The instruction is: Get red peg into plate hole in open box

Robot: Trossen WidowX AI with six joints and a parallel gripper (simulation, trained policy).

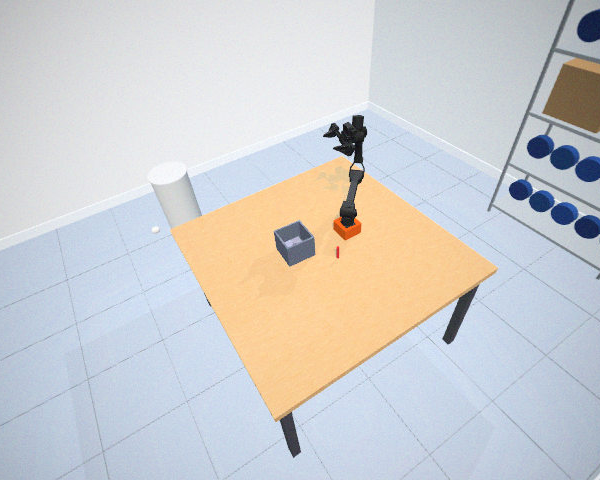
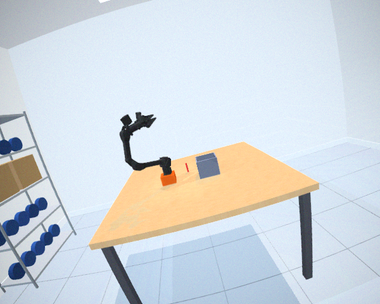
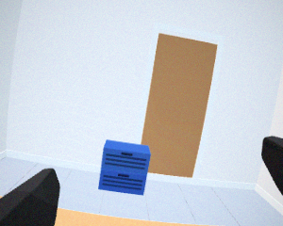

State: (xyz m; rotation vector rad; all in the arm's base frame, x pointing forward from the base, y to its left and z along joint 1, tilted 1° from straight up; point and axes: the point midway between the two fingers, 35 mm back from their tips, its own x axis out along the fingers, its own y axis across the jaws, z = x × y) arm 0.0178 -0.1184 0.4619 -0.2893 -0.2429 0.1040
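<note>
Right now my gripper tip is 90 mm short of the red peg, 250 mm to the right of it and 500 mm above it.
</note>
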